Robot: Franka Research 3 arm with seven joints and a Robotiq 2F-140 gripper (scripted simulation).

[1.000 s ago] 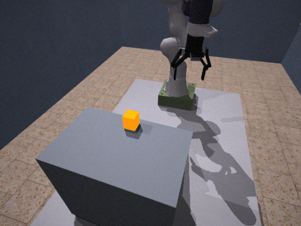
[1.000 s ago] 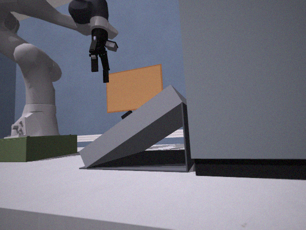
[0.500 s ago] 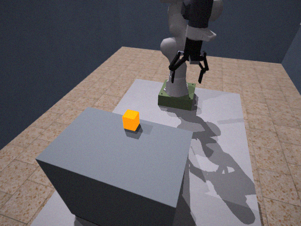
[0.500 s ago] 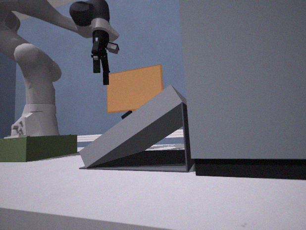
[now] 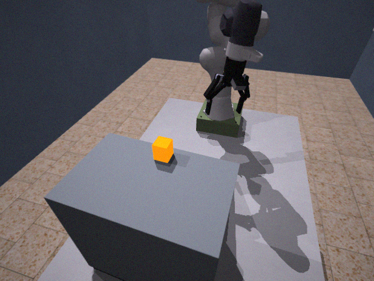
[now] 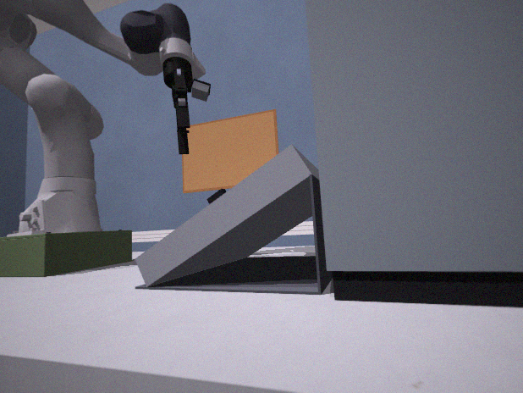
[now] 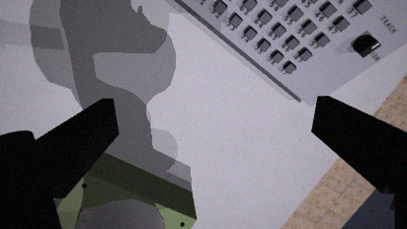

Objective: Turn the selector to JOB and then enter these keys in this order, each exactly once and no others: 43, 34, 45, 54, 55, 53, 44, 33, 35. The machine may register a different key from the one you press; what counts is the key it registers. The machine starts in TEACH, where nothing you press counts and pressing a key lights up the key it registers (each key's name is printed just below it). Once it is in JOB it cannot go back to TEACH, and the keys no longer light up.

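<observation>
Now: hand 220 mm short of the key 44, 50 mm to the left of it and 200 mm above it. Also, from my hand: key 73: 130 mm ahead, 20 mm to the right, 250 mm below; then key 72: 130 mm ahead, 20 mm to the left, 250 mm below; then key 62: 160 mm ahead, 10 mm to the left, 230 mm below.
</observation>
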